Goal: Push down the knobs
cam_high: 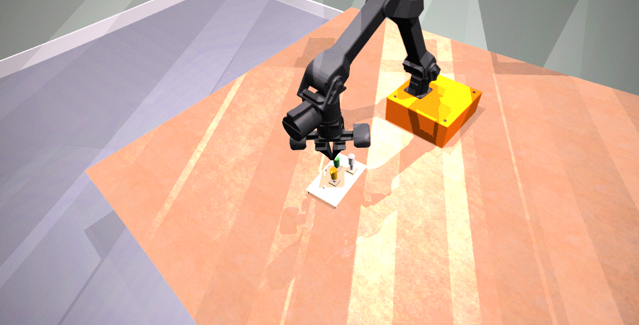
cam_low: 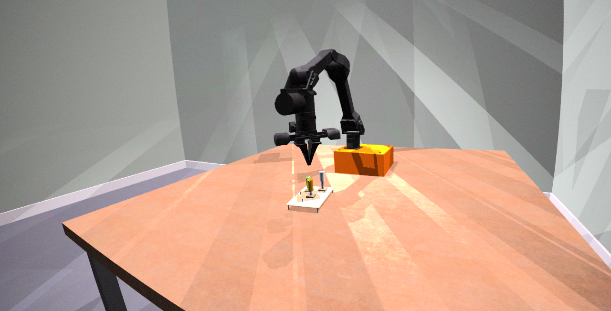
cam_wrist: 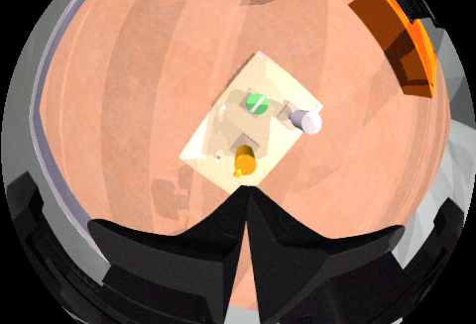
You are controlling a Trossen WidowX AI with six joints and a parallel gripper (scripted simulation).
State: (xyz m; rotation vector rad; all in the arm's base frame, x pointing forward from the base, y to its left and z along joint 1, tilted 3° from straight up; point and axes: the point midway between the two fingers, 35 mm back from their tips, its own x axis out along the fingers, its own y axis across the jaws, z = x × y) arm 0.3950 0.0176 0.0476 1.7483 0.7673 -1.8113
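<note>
My gripper tip is 6 cm above the yellow knob. The rest, counted from my gripper tip: green knob 7 cm below, 4 cm behind, 3 cm to the right.
</note>
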